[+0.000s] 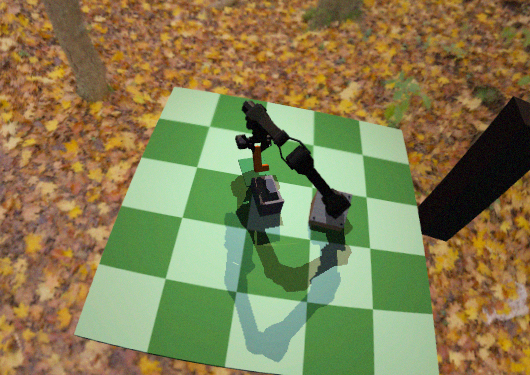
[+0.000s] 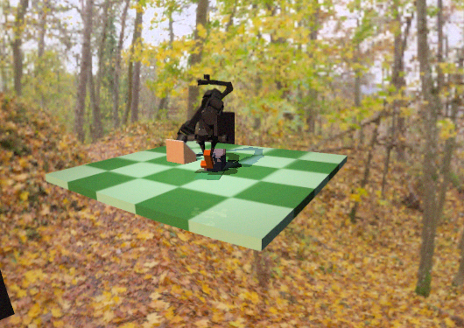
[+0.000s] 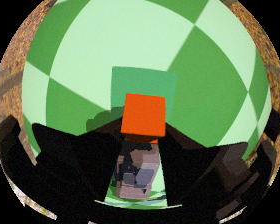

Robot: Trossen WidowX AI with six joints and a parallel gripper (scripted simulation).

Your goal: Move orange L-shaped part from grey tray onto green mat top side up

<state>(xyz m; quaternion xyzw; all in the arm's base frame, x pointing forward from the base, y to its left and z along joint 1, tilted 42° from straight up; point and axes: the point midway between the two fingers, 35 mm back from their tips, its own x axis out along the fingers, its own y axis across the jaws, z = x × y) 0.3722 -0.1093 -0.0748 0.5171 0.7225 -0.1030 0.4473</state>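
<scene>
My gripper tip is 3 cm past the orange L-shaped part, 3 cm above it and 2 cm to the right of it. Also, from my gripper tip: green mat (11 cm below, 2 cm to the left, 1 cm behind).
</scene>
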